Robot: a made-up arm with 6 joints.
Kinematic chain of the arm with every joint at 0, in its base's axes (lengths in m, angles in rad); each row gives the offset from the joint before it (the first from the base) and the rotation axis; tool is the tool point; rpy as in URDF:
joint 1: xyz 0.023 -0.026 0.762 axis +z
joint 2: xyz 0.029 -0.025 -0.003 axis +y
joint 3: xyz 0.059 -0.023 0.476 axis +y
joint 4: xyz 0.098 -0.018 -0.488 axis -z
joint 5: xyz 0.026 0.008 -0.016 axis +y
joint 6: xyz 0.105 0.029 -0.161 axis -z
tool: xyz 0 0.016 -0.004 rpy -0.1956 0.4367 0.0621
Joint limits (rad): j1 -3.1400..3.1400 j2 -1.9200..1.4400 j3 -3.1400..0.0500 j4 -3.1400..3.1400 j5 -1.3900..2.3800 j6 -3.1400..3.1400
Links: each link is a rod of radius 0.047 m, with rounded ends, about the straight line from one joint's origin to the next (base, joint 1, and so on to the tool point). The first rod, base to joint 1, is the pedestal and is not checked.
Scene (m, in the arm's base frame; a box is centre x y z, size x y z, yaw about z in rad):
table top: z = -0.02
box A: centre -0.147 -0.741 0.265 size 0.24 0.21 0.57 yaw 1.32
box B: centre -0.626 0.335 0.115 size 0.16 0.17 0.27 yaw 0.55
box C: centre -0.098 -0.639 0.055 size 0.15 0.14 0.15 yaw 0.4
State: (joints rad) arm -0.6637 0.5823 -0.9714 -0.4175 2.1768 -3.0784
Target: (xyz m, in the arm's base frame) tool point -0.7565 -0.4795 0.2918
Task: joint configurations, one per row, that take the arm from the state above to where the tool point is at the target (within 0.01 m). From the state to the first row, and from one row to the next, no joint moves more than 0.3 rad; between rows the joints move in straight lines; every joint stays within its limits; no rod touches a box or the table.
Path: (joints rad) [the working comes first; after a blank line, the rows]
Joints at the target: -2.4570 1.3769 -2.0316 -0.8205 1.4321 -3.1400
Straight joint move there: touches box A.

1: -0.5713 0.3332 -1.2330 -0.4095 2.0849 -3.0989
2: -0.4790 0.0840 -1.4947 -0.4016 1.9931 -3.1195
3: -0.3866 -0.1651 -1.7563 -0.3936 1.9012 -3.1400
4: -0.6824 0.0552 -1.7957 -0.4546 1.8342 -3.1400
5: -0.9782 0.2754 -1.8350 -0.5156 1.7672 -3.1400
6: -1.2739 0.4957 -1.8743 -0.5766 1.7002 -3.1400
7: -1.5697 0.7160 -1.9136 -0.6375 1.6332 -3.1400
8: -1.8655 0.9363 -1.9530 -0.6985 1.5662 -3.1400
9: -2.1613 1.1566 -1.9923 -0.7595 1.4991 -3.1400
10: -2.4570 1.3769 -2.0316 -0.8205 1.4321 -3.1400

